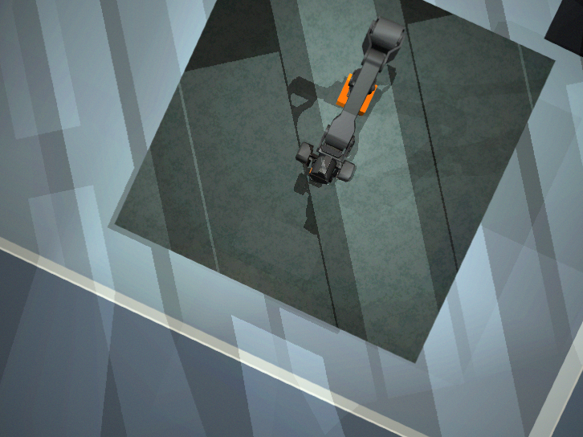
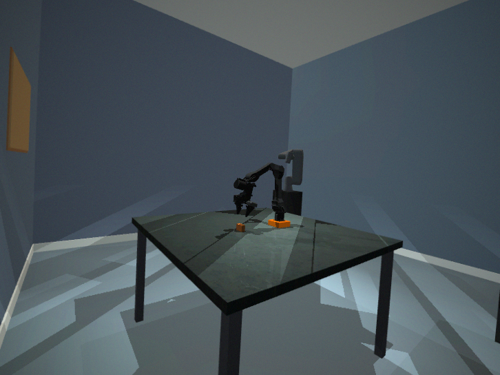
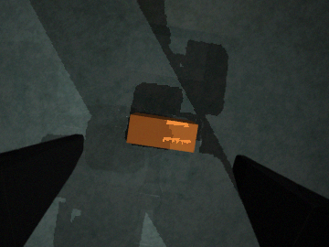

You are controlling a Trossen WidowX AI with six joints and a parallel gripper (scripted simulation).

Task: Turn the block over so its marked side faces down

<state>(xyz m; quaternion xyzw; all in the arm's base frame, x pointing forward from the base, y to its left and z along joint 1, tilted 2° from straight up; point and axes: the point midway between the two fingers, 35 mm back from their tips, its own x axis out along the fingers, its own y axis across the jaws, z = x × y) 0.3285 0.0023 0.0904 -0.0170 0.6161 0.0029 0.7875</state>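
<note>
My gripper tip is 8 cm above the block.
</note>
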